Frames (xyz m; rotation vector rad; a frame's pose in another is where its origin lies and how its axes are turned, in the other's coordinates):
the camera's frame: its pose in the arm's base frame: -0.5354 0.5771 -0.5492 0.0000 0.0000 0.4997
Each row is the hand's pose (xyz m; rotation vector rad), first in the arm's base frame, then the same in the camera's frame.
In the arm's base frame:
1: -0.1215 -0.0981 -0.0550 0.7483 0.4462 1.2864
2: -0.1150 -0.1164 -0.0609 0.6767 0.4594 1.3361
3: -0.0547 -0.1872 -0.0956 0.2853 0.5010 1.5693
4: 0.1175 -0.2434 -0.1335 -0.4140 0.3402 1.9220
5: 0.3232 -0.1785 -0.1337 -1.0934 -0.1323 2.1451
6: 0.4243 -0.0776 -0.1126 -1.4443 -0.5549 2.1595
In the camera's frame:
1: 0.0398 -0.7910 0.4942 0.7984 0.2364 0.8178
2: 0.0367 -0.8101 0.4883 0.7337 0.2650 0.8638
3: 0.0557 -0.9012 0.4536 0.3780 0.3918 1.0831
4: 0.1799 -1.0330 0.4157 -0.2945 0.4012 1.4340
5: 0.3916 -1.0746 0.4155 -1.0008 0.1303 1.6958
6: 0.5286 -1.0345 0.4366 -1.4024 -0.1648 1.7613

